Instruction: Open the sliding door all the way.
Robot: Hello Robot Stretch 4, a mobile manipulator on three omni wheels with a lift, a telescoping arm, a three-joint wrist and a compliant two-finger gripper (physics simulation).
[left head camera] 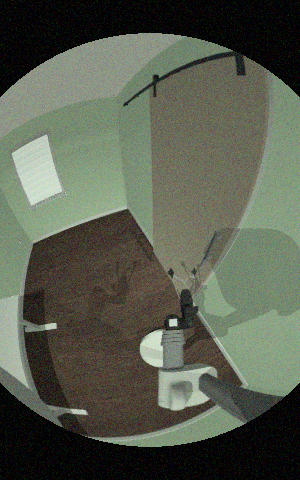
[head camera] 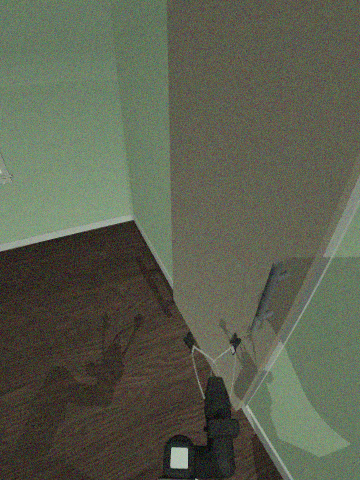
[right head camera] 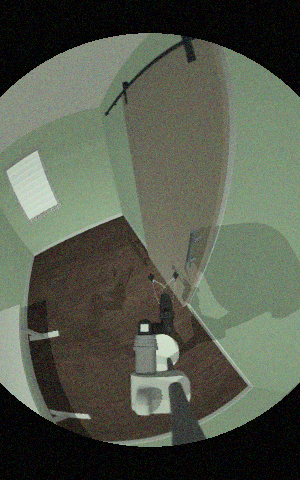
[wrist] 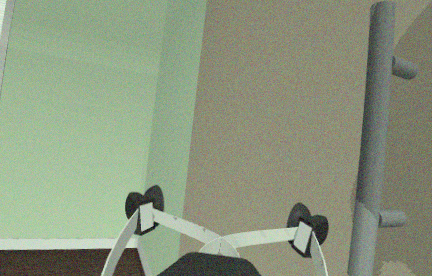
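Where they show: gripper, fingertip midpoint: [left head camera: 181, 268] [head camera: 211, 333] [right head camera: 162, 272] [wrist: 225, 211]; robot's base, link origin: [left head camera: 160, 347] [right head camera: 158, 351].
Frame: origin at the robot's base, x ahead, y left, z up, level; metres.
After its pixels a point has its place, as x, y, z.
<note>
The brown sliding door [head camera: 250, 150] {0.777, -0.186, 1.352} [left head camera: 205, 150] {0.765, -0.193, 1.472} [right head camera: 175, 150] {0.745, -0.202, 1.465} [wrist: 270, 125] {0.823, -0.164, 1.014} hangs from a dark rail and stands along the green wall, its far edge near the room corner. Its grey bar handle [head camera: 265, 295] {0.526, -0.234, 1.021} [left head camera: 209, 248] {0.526, -0.236, 1.011} [right head camera: 191, 249] {0.523, -0.247, 1.018} [wrist: 375, 125] {0.523, -0.238, 0.996} is upright near the door's right side, partly in shadow. My gripper [head camera: 212, 342] {0.479, -0.088, 0.898} [left head camera: 182, 272] {0.479, -0.088, 0.898} [right head camera: 163, 276] {0.479, -0.088, 0.898} [wrist: 225, 211] {0.479, -0.088, 0.898} is open and empty. It is in front of the door, to the left of the handle and apart from it. In the wrist view the right fingertip is a little left of the handle's lower part.
The dark rail [left head camera: 197, 62] [right head camera: 155, 61] {0.843, -0.173, 2.038} runs above the door. A white-framed doorway edge [head camera: 300, 310] {0.523, -0.361, 0.953} is right of the handle, beside green wall [head camera: 330, 375] {0.376, -0.448, 0.826}. A bright window panel [left head camera: 39, 170] {1.944, 2.050, 1.385} [right head camera: 33, 185] {1.942, 2.055, 1.391} is on the left wall. Dark wood floor [head camera: 75, 310] {1.193, 0.891, -0.028} lies below.
</note>
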